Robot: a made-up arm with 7 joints. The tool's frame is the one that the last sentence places. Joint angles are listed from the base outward.
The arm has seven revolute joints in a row. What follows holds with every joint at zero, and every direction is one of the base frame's. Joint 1 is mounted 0.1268 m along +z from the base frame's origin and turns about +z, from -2.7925 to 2.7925 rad. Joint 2 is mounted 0.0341 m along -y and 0.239 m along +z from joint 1 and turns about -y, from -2.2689 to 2.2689 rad. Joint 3 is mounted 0.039 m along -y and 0.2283 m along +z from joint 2 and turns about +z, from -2.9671 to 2.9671 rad. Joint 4 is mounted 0.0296 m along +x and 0.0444 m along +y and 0.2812 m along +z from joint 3 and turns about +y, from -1.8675 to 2.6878 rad. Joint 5 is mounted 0.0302 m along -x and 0.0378 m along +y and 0.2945 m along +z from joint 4 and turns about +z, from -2.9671 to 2.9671 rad. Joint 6 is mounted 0.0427 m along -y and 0.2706 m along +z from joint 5 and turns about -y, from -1.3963 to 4.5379 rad. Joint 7 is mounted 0.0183 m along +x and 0.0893 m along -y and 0.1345 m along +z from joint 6 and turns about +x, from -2.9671 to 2.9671 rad. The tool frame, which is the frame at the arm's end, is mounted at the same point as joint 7; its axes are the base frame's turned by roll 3.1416, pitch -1.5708 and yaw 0 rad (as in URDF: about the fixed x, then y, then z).
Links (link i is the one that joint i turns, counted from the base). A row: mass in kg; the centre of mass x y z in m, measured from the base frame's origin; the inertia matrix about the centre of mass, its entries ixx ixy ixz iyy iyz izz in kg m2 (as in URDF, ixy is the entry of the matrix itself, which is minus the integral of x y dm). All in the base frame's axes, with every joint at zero. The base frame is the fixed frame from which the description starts. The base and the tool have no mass.
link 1: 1.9; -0.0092 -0.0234 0.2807; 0.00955 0 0 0.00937 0.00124 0.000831
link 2: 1.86; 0.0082 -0.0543 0.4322; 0.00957 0 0 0.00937 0.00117 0.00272
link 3: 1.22; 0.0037 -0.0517 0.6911; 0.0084 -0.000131 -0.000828 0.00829 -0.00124 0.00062
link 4: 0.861; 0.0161 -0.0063 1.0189; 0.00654 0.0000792 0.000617 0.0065 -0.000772 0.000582
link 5: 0.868; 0.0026 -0.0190 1.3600; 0.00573 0 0 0.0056 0.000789 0.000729
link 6: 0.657; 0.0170 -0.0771 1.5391; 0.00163 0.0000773 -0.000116 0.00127 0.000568 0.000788
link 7: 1.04; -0.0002 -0.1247 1.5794; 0.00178 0 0 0.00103 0 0.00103
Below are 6 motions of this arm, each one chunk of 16 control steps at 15 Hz.
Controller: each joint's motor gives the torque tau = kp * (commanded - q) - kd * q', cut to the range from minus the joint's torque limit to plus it. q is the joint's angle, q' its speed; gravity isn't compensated. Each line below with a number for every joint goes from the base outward.
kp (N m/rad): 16 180 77 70 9 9.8 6.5
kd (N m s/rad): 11 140 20 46 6.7 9.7 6
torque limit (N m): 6.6 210 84 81 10 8.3 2.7
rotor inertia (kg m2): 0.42 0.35 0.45 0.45 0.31 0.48 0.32
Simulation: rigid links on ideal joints. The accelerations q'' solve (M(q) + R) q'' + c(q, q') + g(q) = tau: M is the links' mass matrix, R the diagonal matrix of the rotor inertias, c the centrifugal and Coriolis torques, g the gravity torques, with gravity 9.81 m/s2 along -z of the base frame. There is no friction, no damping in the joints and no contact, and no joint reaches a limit. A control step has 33 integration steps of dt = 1/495 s. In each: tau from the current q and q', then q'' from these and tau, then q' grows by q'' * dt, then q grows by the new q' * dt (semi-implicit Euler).
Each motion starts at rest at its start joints. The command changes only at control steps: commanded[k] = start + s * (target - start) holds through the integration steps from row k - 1 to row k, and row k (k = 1, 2, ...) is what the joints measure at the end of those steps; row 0 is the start. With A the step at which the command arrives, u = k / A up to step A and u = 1 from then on. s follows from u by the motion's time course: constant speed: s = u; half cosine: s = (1 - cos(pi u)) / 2; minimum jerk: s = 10 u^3 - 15 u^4 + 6 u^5; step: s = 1 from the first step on.
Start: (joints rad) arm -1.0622 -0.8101 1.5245 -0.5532 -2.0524 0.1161 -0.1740
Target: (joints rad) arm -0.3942 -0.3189 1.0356 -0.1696 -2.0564 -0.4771 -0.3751
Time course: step
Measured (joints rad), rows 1 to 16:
1: -1.0518 -0.7912 1.4848 -0.5404 -2.0306 0.0836 -0.1804
2: -1.0259 -0.7626 1.4094 -0.5197 -2.0075 0.0346 -0.1920
3: -0.9884 -0.7334 1.3365 -0.4965 -1.9939 -0.0111 -0.2046
4: -0.9430 -0.7061 1.2760 -0.4727 -1.9864 -0.0520 -0.2169
5: -0.8931 -0.6812 1.2285 -0.4493 -1.9815 -0.0895 -0.2284
6: -0.8417 -0.6587 1.1919 -0.4269 -1.9776 -0.1243 -0.2392
7: -0.7915 -0.6383 1.1639 -0.4056 -1.9742 -0.1569 -0.2493
8: -0.7442 -0.6197 1.1422 -0.3859 -1.9709 -0.1876 -0.2586
9: -0.7009 -0.6025 1.1254 -0.3679 -1.9679 -0.2164 -0.2673
10: -0.6621 -0.5866 1.1122 -0.3514 -1.9652 -0.2435 -0.2754
11: -0.6279 -0.5718 1.1017 -0.3366 -1.9628 -0.2690 -0.2829
12: -0.5980 -0.5581 1.0934 -0.3234 -1.9608 -0.2929 -0.2898
13: -0.5720 -0.5452 1.0868 -0.3115 -1.9591 -0.3153 -0.2962
14: -0.5495 -0.5332 1.0814 -0.3010 -1.9576 -0.3363 -0.3021
15: -0.5302 -0.5221 1.0771 -0.2916 -1.9565 -0.3561 -0.3076
16: -0.5135 -0.5116 1.0736 -0.2833 -1.9556 -0.3746 -0.3127

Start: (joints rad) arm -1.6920 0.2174 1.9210 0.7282 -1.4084 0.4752 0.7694
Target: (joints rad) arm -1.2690 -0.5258 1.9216 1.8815 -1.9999 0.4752 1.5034
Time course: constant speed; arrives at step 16
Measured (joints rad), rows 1 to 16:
1: -1.6876 0.2174 1.9236 0.7413 -1.4115 0.4770 0.7710
2: -1.6808 0.2162 1.9287 0.7654 -1.4212 0.4810 0.7753
3: -1.6721 0.2119 1.9340 0.7956 -1.4357 0.4857 0.7825
4: -1.6616 0.2042 1.9384 0.8307 -1.4534 0.4904 0.7925
5: -1.6497 0.1931 1.9418 0.8700 -1.4733 0.4948 0.8051
6: -1.6365 0.1790 1.9442 0.9132 -1.4951 0.4988 0.8201
7: -1.6225 0.1620 1.9457 0.9599 -1.5184 0.5023 0.8374
8: -1.6076 0.1423 1.9463 1.0098 -1.5431 0.5053 0.8568
9: -1.5922 0.1201 1.9460 1.0625 -1.5689 0.5078 0.8781
10: -1.5762 0.0955 1.9449 1.1178 -1.5958 0.5098 0.9013
11: -1.5599 0.0688 1.9431 1.1753 -1.6237 0.5114 0.9261
12: -1.5431 0.0401 1.9404 1.2350 -1.6525 0.5125 0.9525
13: -1.5261 0.0095 1.9369 1.2964 -1.6820 0.5131 0.9803
14: -1.5088 -0.0228 1.9326 1.3594 -1.7122 0.5133 1.0094
15: -1.4912 -0.0566 1.9276 1.4238 -1.7429 0.5131 1.0397
16: -1.4734 -0.0919 1.9218 1.4893 -1.7742 0.5125 1.0712

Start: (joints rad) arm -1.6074 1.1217 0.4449 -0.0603 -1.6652 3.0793 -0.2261
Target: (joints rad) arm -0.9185 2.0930 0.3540 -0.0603 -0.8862 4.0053 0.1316
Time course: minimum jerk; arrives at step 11
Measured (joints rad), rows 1 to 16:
1: -1.6085 1.1315 0.4467 -0.0680 -1.6662 3.0787 -0.2259
2: -1.6098 1.1482 0.4495 -0.0818 -1.6680 3.0775 -0.2250
3: -1.6093 1.1702 0.4500 -0.0943 -1.6668 3.0789 -0.2227
4: -1.6061 1.1999 0.4472 -0.1046 -1.6596 3.0858 -0.2181
5: -1.5991 1.2394 0.4410 -0.1129 -1.6441 3.1000 -0.2104
6: -1.5873 1.2893 0.4320 -0.1201 -1.6199 3.1227 -0.1992
7: -1.5701 1.3483 0.4213 -0.1269 -1.5876 3.1532 -0.1845
8: -1.5470 1.4137 0.4100 -0.1338 -1.5493 3.1901 -0.1671
9: -1.5181 1.4815 0.3995 -0.1412 -1.5082 3.2310 -0.1478
10: -1.4839 1.5479 0.3904 -0.1490 -1.4674 3.2732 -0.1281
11: -1.4452 1.6099 0.3834 -0.1568 -1.4294 3.3144 -0.1088
12: -1.4031 1.6666 0.3781 -0.1638 -1.3951 3.3536 -0.0906
13: -1.3589 1.7184 0.3741 -0.1697 -1.3643 3.3908 -0.0737
14: -1.3137 1.7655 0.3709 -0.1745 -1.3366 3.4259 -0.0579
15: -1.2687 1.8084 0.3685 -0.1785 -1.3117 3.4591 -0.0434
16: -1.2248 1.8474 0.3666 -0.1817 -1.2893 3.4906 -0.0299

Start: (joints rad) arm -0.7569 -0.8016 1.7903 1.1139 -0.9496 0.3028 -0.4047
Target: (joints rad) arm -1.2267 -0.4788 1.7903 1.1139 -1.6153 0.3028 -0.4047
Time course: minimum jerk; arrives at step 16
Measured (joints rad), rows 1 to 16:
1: -0.7577 -0.8067 1.7810 1.1213 -0.9456 0.3009 -0.4048
2: -0.7578 -0.8138 1.7590 1.1312 -0.9345 0.2946 -0.4048
3: -0.7581 -0.8208 1.7345 1.1413 -0.9205 0.2854 -0.4049
4: -0.7597 -0.8265 1.7118 1.1510 -0.9074 0.2749 -0.4049
5: -0.7635 -0.8300 1.6925 1.1604 -0.8976 0.2640 -0.4049
6: -0.7700 -0.8309 1.6768 1.1694 -0.8928 0.2531 -0.4049
7: -0.7797 -0.8288 1.6645 1.1779 -0.8941 0.2425 -0.4048
8: -0.7929 -0.8236 1.6553 1.1859 -0.9018 0.2324 -0.4048
9: -0.8099 -0.8157 1.6488 1.1933 -0.9158 0.2230 -0.4048
10: -0.8304 -0.8053 1.6445 1.2002 -0.9357 0.2143 -0.4048
11: -0.8541 -0.7929 1.6422 1.2064 -0.9605 0.2063 -0.4049
12: -0.8805 -0.7792 1.6415 1.2120 -0.9890 0.1991 -0.4049
13: -0.9088 -0.7648 1.6419 1.2169 -1.0197 0.1927 -0.4050
14: -0.9378 -0.7505 1.6434 1.2213 -1.0511 0.1872 -0.4051
15: -0.9666 -0.7366 1.6454 1.2251 -1.0820 0.1824 -0.4052
16: -0.9943 -0.7237 1.6476 1.2285 -1.1114 0.1782 -0.4053

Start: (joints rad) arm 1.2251 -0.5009 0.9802 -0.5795 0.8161 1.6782 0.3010
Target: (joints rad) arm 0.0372 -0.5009 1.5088 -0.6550 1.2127 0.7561 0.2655
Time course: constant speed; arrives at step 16
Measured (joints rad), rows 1 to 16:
1: 1.2226 -0.5051 0.9890 -0.5843 0.8142 1.6816 0.3009
2: 1.2152 -0.5107 1.0086 -0.5901 0.8112 1.6864 0.3005
3: 1.2027 -0.5162 1.0332 -0.5957 0.8098 1.6886 0.3001
4: 1.1851 -0.5215 1.0606 -0.6014 0.8105 1.6871 0.2995
5: 1.1624 -0.5266 1.0900 -0.6072 0.8131 1.6818 0.2988
6: 1.1350 -0.5315 1.1209 -0.6131 0.8174 1.6728 0.2979
7: 1.1032 -0.5361 1.1528 -0.6192 0.8231 1.6604 0.2970
8: 1.0673 -0.5406 1.1855 -0.6254 0.8299 1.6448 0.2960
9: 1.0276 -0.5448 1.2187 -0.6318 0.8378 1.6261 0.2948
10: 0.9846 -0.5488 1.2524 -0.6384 0.8466 1.6048 0.2936
11: 0.9384 -0.5527 1.2864 -0.6452 0.8561 1.5809 0.2923
12: 0.8895 -0.5564 1.3206 -0.6521 0.8663 1.5546 0.2910
13: 0.8380 -0.5600 1.3550 -0.6593 0.8770 1.5262 0.2895
14: 0.7842 -0.5634 1.3895 -0.6666 0.8882 1.4958 0.2880
15: 0.7283 -0.5667 1.4240 -0.6741 0.8998 1.4635 0.2865
16: 0.6706 -0.5699 1.4585 -0.6817 0.9117 1.4296 0.2848

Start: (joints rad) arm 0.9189 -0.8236 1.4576 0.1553 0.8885 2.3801 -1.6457
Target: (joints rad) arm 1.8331 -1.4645 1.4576 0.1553 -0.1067 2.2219 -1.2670
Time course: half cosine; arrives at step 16
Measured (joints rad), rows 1 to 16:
1: 0.9182 -0.8322 1.4548 0.1574 0.8883 2.3821 -1.6454
2: 0.9184 -0.8451 1.4492 0.1602 0.8860 2.3842 -1.6444
3: 0.9206 -0.8595 1.4443 0.1627 0.8804 2.3857 -1.6426
4: 0.9255 -0.8760 1.4406 0.1647 0.8705 2.3864 -1.6395
5: 0.9339 -0.8951 1.4377 0.1663 0.8554 2.3861 -1.6348
6: 0.9465 -0.9174 1.4356 0.1674 0.8345 2.3849 -1.6283
7: 0.9638 -0.9429 1.4340 0.1681 0.8075 2.3825 -1.6198
8: 0.9859 -0.9718 1.4328 0.1686 0.7746 2.3791 -1.6094
9: 1.0128 -1.0038 1.4318 0.1687 0.7362 2.3745 -1.5970
10: 1.0445 -1.0387 1.4311 0.1688 0.6932 2.3690 -1.5829
11: 1.0805 -1.0757 1.4305 0.1687 0.6465 2.3625 -1.5673
12: 1.1202 -1.1143 1.4302 0.1687 0.5976 2.3554 -1.5505
13: 1.1630 -1.1535 1.4300 0.1687 0.5480 2.3477 -1.5330
14: 1.2081 -1.1925 1.4300 0.1690 0.4992 2.3399 -1.5151
15: 1.2547 -1.2303 1.4301 0.1695 0.4528 2.3320 -1.4974
16: 1.3018 -1.2660 1.4303 0.1703 0.4103 2.3245 -1.4803

